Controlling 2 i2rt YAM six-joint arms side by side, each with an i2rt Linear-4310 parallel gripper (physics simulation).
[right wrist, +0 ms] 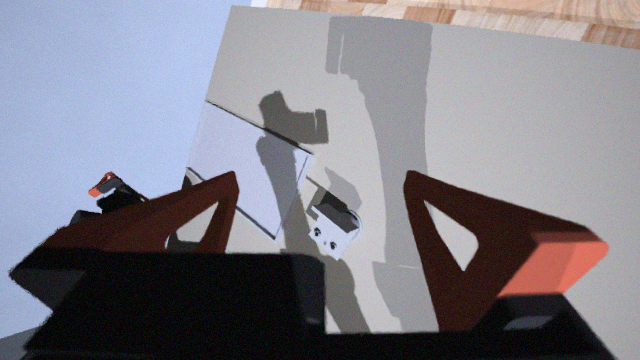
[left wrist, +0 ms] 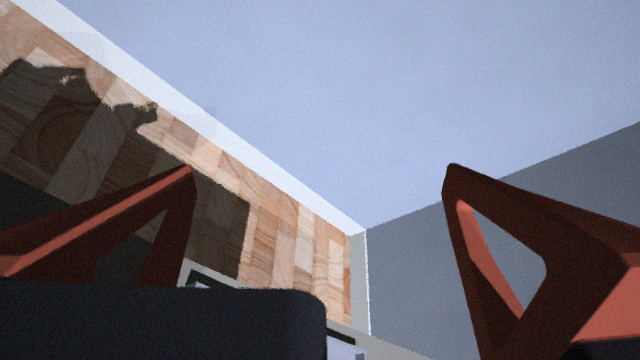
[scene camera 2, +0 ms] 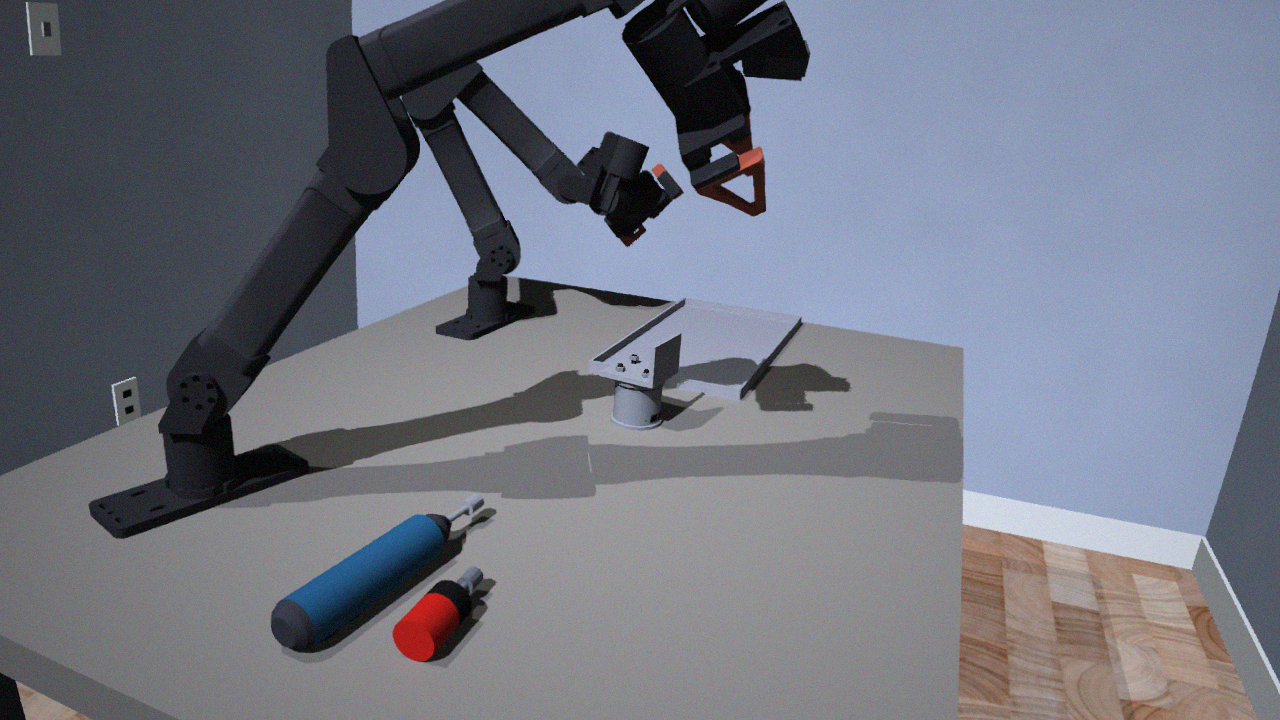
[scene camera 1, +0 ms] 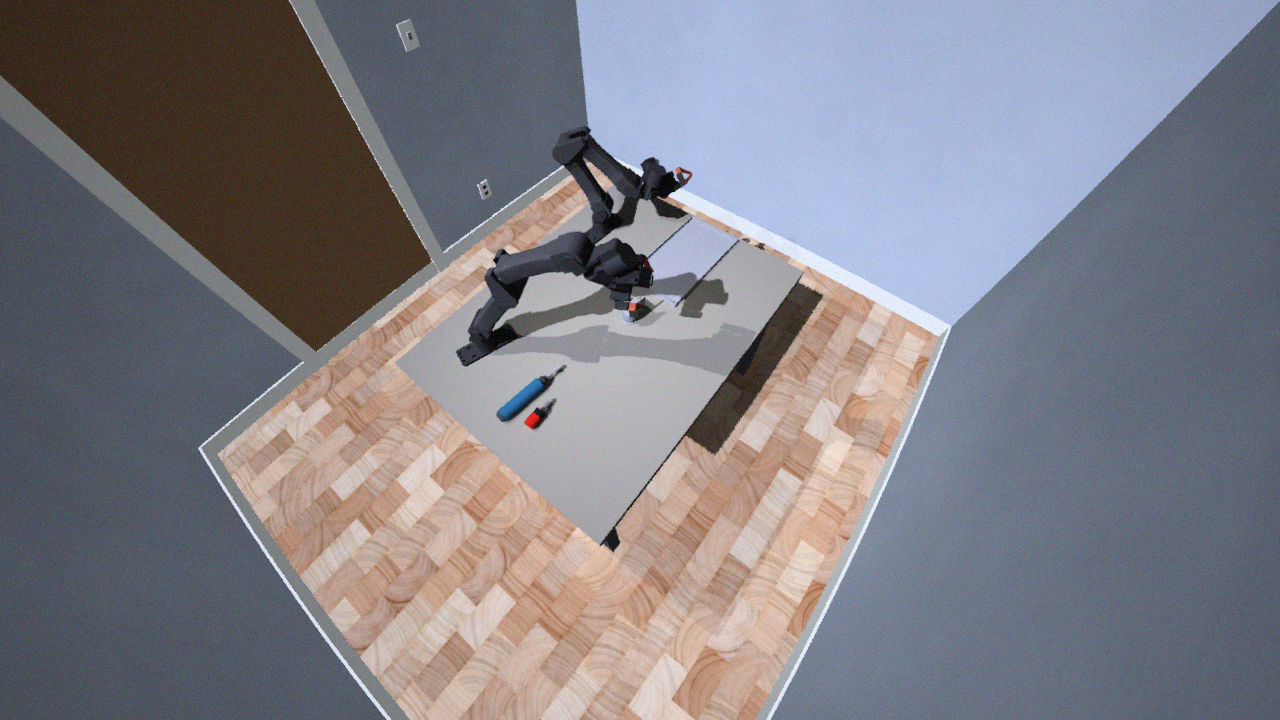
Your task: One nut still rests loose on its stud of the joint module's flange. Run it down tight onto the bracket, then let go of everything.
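Frame: origin at the left arm's base, x left, y back, z up, level; millimetres.
Where they show: left gripper, fingertip midpoint: [right wrist: 124, 184] [left wrist: 319, 178] [scene camera 2: 662, 209] [scene camera 1: 683, 179]; right gripper, fingertip midpoint: [right wrist: 321, 180] [scene camera 2: 752, 181] [scene camera 1: 648, 289]; left arm's base, origin of the base link: [scene camera 2: 487, 322] [scene camera 1: 601, 230]; right arm's base, origin of the base link: [scene camera 2: 204, 491] [scene camera 1: 487, 345].
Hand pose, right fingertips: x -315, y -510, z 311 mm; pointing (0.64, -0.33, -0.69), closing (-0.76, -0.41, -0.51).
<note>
Things, the pixels of their top centre, and the offset from my right fingertips. Level surfaces: height alone.
- rear nut, middle of its top: [scene camera 2: 634, 355] dz -235, dx +87, dy +151 mm
- left nut, middle of its top: [scene camera 2: 620, 366] dz -240, dx +52, dy +153 mm
- right nut, middle of its top: [scene camera 2: 646, 372] dz -240, dx +49, dy +118 mm
- blue-handled driver, middle of its top: [scene camera 2: 392, 536] [scene camera 1: 528, 389] dz -270, dx -356, dy +167 mm
- short red-handled driver, middle of its top: [scene camera 2: 445, 586] [scene camera 1: 537, 411] dz -277, dx -384, dy +95 mm
- table, its level: dz -311 mm
- shallow pale tray, middle of its top: [scene camera 2: 707, 336] [right wrist: 234, 162] [scene camera 1: 684, 256] dz -295, dx +409, dy +162 mm
The grey joint module [scene camera 2: 636, 408] [scene camera 1: 629, 317] stands upright on the table. The pale angled bracket [scene camera 2: 667, 356] [right wrist: 325, 239] sits on its flange. Three nut-and-stud spots show on the bracket in scene camera 2: a rear nut [scene camera 2: 634, 359], a left nut [scene camera 2: 620, 368] and a right nut [scene camera 2: 645, 373]. Which one is loose is too small to tell. My right gripper [scene camera 2: 756, 179] [right wrist: 321, 180] is open and empty, high above and to the right of the module in scene camera 2. My left gripper [scene camera 1: 684, 175] [left wrist: 319, 178] is open and empty, raised beyond the module near the far wall.
A blue-handled driver [scene camera 1: 522, 398] [scene camera 2: 371, 577] and a short red-handled driver [scene camera 1: 533, 419] [scene camera 2: 427, 624] lie side by side on the table [scene camera 2: 760, 608]. A shallow pale tray [scene camera 1: 693, 246] [scene camera 2: 725, 335] [right wrist: 225, 145] lies behind the module. The right arm reaches over the table between them.
</note>
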